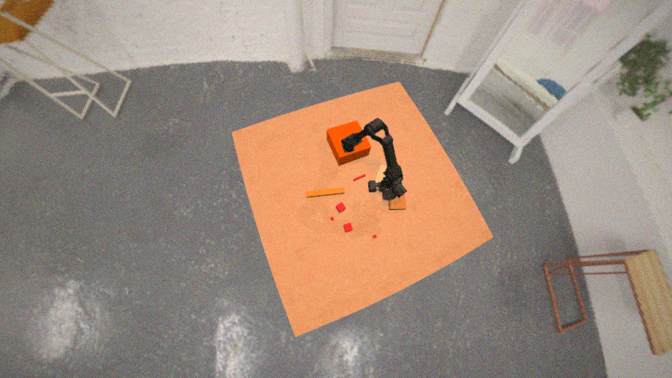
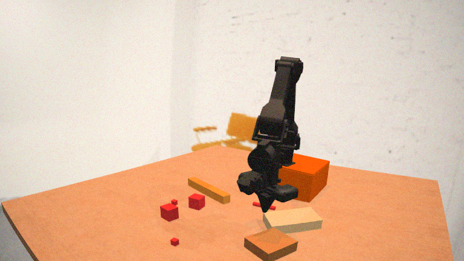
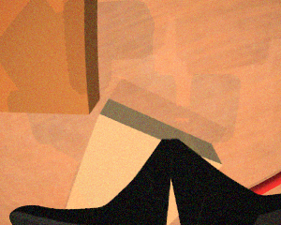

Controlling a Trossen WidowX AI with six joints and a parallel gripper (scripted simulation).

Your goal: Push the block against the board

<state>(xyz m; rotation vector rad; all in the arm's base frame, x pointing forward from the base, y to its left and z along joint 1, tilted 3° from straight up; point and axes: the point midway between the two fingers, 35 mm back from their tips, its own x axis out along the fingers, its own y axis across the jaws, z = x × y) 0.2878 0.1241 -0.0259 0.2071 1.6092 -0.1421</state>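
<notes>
My gripper tip is now 80 mm past the board, 50 mm to the right of it and 40 mm above it. Also, from my gripper tip: long orange bar (310 mm to the right, 90 mm behind, 40 mm below); square block (80 mm to the left, 80 mm ahead, 40 mm below); thin red stick (130 mm behind, 90 mm to the right, 50 mm below).
</notes>
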